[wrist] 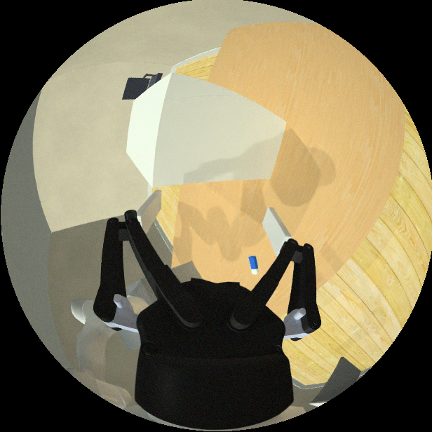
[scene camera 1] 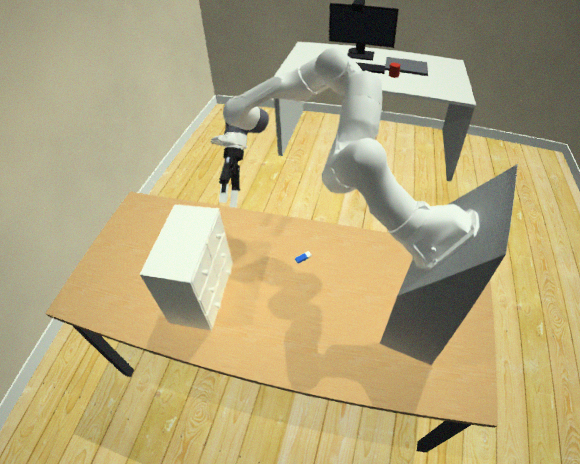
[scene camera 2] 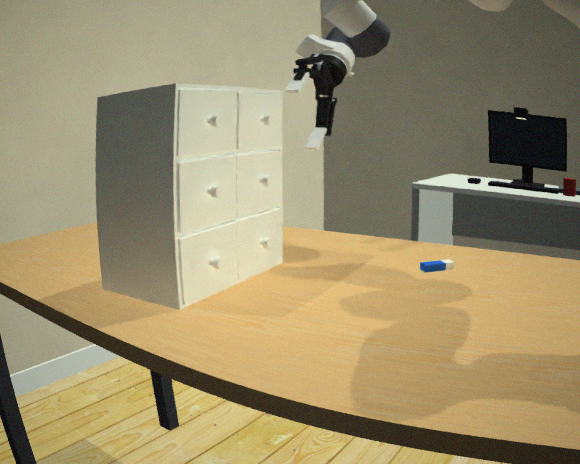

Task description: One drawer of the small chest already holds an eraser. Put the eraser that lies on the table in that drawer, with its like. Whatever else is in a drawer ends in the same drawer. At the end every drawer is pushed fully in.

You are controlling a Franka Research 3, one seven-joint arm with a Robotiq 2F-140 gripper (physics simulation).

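The small white chest stands upright on the table, with two columns of three knobbed drawers. The drawer fronts look flush in the second scene view; what they hold is hidden. A blue eraser with a white end lies flat on the table, out in front of the drawer side and apart from the chest. My gripper is open and empty. It hangs in the air beyond the chest's far end, touching neither chest nor eraser.
The wooden table carries a tall grey block under the arm's base at the right. Behind, a white desk bears a monitor and a red cup.
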